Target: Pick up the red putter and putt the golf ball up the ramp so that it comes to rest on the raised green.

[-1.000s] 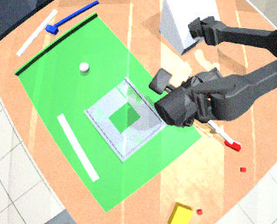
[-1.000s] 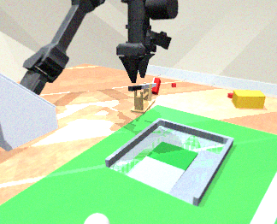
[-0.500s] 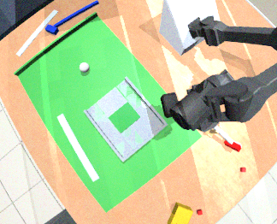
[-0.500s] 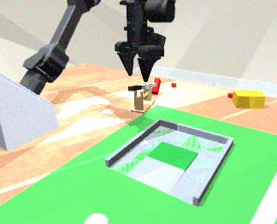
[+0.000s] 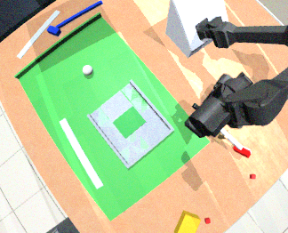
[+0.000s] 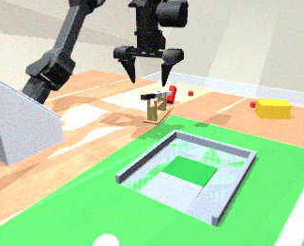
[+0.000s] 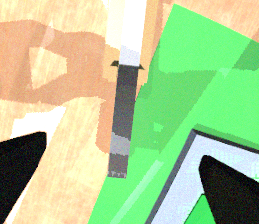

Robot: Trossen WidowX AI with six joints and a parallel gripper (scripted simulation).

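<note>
My gripper tip is now 20 mm past the wooden stand, 80 mm to the right of it and 100 mm above it. Also, from my gripper tip: red putter (30 mm behind, 110 mm to the left, 70 mm below); grey frame (200 mm ahead, 120 mm to the right, 130 mm below); green mat (250 mm ahead, 260 mm to the right, 130 mm below).
</note>
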